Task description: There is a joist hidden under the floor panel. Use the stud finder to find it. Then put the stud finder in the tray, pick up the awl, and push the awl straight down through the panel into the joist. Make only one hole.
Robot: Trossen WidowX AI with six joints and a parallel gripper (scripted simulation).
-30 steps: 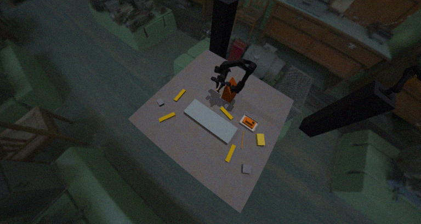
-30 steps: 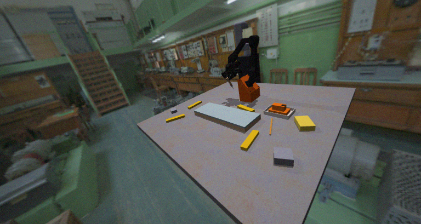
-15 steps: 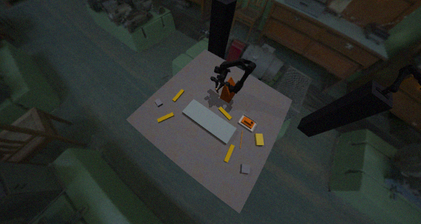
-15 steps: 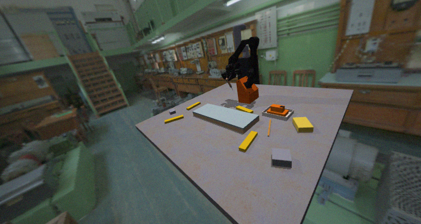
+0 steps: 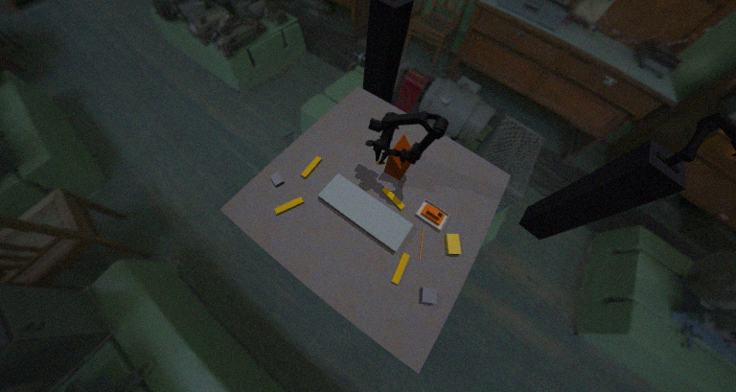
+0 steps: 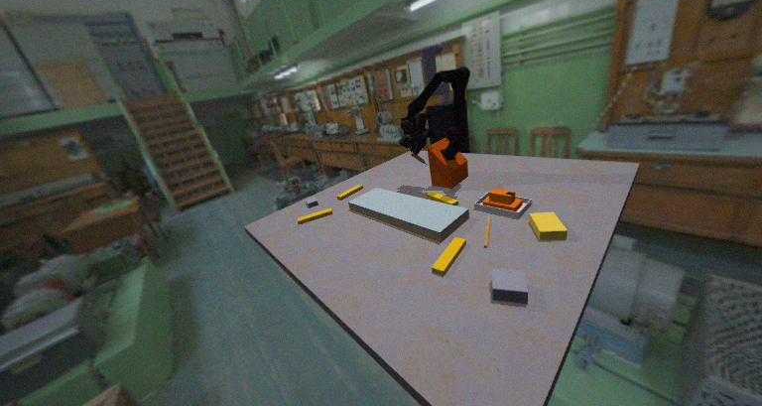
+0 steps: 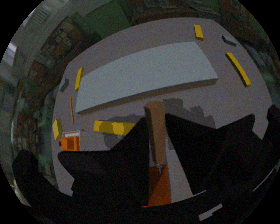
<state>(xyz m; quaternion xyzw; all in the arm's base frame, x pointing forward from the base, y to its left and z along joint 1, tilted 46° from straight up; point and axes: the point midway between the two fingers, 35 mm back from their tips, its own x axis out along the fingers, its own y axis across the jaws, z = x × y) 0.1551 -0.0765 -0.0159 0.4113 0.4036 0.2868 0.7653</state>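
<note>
My gripper tip is 4 cm past the awl and 4 cm above it. From my gripper tip the other things lie so: stud finder: 6 cm behind, 41 cm to the left, 14 cm below; then thin orange stick: 12 cm ahead, 44 cm to the left, 18 cm below; then tray: 5 cm behind, 40 cm to the left, 17 cm below.
</note>
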